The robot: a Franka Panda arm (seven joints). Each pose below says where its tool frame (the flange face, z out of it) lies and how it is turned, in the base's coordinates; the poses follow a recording.
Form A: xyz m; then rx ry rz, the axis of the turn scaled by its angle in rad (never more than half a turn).
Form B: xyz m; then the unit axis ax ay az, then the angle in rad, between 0 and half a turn. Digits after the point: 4 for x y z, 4 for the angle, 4 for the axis.
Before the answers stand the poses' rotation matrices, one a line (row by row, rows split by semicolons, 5 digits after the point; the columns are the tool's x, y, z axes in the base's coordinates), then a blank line. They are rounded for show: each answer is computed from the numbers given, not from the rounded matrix.
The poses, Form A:
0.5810, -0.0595, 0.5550, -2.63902, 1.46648, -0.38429
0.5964, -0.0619, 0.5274, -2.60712, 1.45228, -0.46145
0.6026, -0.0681, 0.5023, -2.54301, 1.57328, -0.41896
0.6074, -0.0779, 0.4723, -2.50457, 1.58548, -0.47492
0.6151, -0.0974, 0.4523, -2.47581, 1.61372, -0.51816
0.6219, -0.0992, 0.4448, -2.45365, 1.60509, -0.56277
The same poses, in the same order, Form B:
0.50496 -0.82125 0.26566; -0.84599 -0.53196 -0.03644; 0.17124 -0.20634 -0.96338
0.49262 -0.80876 0.32131; -0.84589 -0.53173 -0.04153; 0.20444 -0.25133 -0.94606
0.42071 -0.85745 0.29627; -0.89124 -0.45163 -0.04151; 0.16940 -0.24658 -0.95420
0.39504 -0.85495 0.33616; -0.89896 -0.43513 -0.05023; 0.18922 -0.28235 -0.94047
0.36498 -0.85889 0.35930; -0.90751 -0.41438 -0.06870; 0.20789 -0.30099 -0.93069
0.35481 -0.84902 0.39151; -0.90761 -0.41329 -0.07372; 0.22439 -0.32919 -0.91722

0.5810, -0.0595, 0.5550, -0.8671, 0.4818, -0.1263, 3.0435
0.5964, -0.0619, 0.5274, -0.8633, 0.4809, -0.1528, 3.0198
0.6026, -0.0681, 0.5023, -0.8422, 0.5210, -0.1387, 3.0195
0.6074, -0.0779, 0.4723, -0.8343, 0.5281, -0.1582, 3.0020
0.6151, -0.0974, 0.4523, -0.8252, 0.5378, -0.1727, 3.0004
0.6219, -0.0992, 0.4448, -0.8218, 0.5376, -0.1885, 2.9855

